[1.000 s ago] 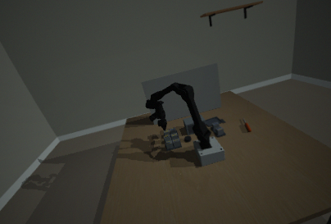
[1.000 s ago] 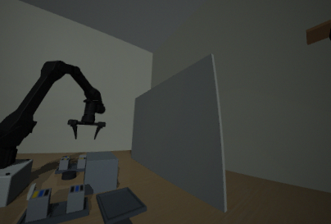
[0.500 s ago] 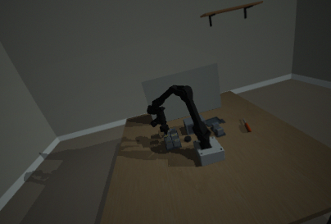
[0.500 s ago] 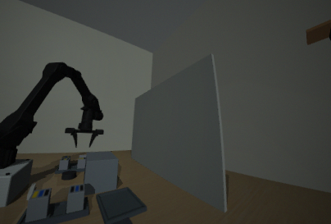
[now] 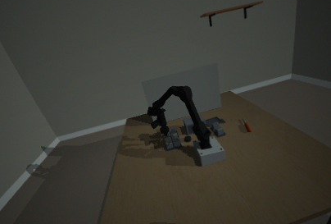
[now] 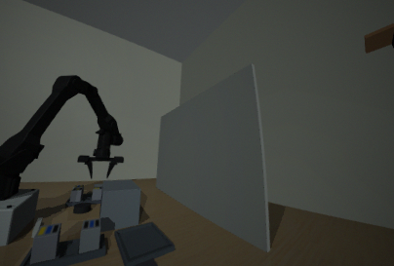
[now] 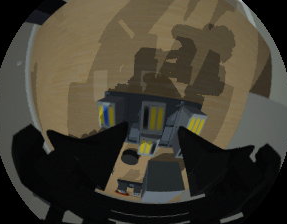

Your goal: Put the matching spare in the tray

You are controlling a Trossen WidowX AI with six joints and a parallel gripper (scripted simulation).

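Now: the grey spare 40 mm below my gripper tip. Also, from my gripper tip: tall grey panel 320 mm ahead, 250 mm to the right, 140 mm above; then grey mounted unit 70 mm ahead, 240 mm to the right, 30 mm below; then rack 30 mm behind, 400 mm to the right, 70 mm below.
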